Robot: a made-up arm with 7 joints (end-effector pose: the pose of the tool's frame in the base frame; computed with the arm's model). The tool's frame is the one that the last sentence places.
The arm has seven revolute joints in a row. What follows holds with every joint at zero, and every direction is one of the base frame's.
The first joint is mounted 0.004 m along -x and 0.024 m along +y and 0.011 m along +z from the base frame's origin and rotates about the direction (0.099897, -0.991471, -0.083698), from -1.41 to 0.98 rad.
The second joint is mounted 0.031 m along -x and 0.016 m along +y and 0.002 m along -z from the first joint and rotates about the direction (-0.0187, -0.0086, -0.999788), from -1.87 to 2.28 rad.
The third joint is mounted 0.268 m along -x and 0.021 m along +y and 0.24 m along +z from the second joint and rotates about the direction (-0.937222, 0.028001, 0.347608), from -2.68 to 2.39 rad.
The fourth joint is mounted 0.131 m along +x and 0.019 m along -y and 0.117 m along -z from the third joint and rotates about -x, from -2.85 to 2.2 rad.
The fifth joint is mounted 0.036 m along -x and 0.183 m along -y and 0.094 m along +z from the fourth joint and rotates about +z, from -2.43 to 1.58 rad.
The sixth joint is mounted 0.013 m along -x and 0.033 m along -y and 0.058 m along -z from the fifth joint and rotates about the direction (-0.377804, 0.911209, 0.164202), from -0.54 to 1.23 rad.
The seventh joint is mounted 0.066 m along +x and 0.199 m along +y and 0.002 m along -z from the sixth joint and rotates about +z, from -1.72 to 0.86 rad.
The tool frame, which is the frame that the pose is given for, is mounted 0.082 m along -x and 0.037 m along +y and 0.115 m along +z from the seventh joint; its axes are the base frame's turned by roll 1.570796, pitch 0 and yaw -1.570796 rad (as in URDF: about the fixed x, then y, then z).
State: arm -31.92 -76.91 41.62 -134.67 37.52 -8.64 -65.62
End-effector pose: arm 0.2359 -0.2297 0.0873 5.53 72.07 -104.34
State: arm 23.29 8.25 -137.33 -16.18 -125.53 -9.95 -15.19
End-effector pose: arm -0.0271 0.2693 -0.1205 -63.08 96.78 -135.24
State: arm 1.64 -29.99 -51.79 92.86 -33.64 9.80 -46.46
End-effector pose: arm -0.0677 0.1507 0.2069 8.46 -143.68 -61.07
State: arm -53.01 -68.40 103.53 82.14 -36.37 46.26 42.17
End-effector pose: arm 0.0323 -0.0407 0.1434 33.18 -84.01 78.41
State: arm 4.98 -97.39 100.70 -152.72 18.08 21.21 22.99
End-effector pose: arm 0.1426 -0.0824 0.3115 43.17 81.48 7.34
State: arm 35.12 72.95 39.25 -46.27 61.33 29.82 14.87
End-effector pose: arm -0.3863 0.2916 0.0621 83.92 -66.92 -46.60
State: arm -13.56 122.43 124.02 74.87 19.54 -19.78 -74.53
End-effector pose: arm -0.0259 0.3295 0.1069 -47.58 -35.55 14.39
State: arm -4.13 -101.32 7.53 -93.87 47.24 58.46 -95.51
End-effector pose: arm 0.0000 -0.2958 0.1657 63.76 12.42 -30.02
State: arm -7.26 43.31 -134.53 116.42 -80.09 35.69 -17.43
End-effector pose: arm -0.0860 -0.0864 0.1746 88.24 24.75 124.94
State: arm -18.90 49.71 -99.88 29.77 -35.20 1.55 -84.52
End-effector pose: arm -0.0668 -0.0289 0.2016 78.01 7.61 85.30
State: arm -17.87 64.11 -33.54 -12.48 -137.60 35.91 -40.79
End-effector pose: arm -0.3618 -0.0305 0.0096 74.85 -33.06 57.42
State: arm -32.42 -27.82 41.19 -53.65 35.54 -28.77 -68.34
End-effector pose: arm 0.0454 -0.1663 0.4391 46.59 -19.46 -114.45
